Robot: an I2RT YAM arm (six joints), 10 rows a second.
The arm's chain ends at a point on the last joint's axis. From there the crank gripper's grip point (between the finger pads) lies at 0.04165 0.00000 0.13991 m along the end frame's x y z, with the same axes.
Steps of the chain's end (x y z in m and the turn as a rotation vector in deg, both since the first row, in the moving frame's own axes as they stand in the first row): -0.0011 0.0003 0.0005 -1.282 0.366 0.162; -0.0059 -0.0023 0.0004 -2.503 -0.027 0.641; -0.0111 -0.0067 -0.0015 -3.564 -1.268 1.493; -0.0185 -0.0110 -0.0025 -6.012 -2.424 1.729; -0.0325 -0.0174 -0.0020 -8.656 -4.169 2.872
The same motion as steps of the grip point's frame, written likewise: -0.0002 0.0035 0.0002 -1.282 0.366 0.162; -0.0060 0.0043 0.0003 -2.503 -0.027 0.641; -0.0143 0.0031 -0.0009 -3.564 -1.268 1.493; -0.0247 0.0049 -0.0017 -6.012 -2.424 1.729; -0.0433 0.0057 -0.0011 -8.656 -4.169 2.872
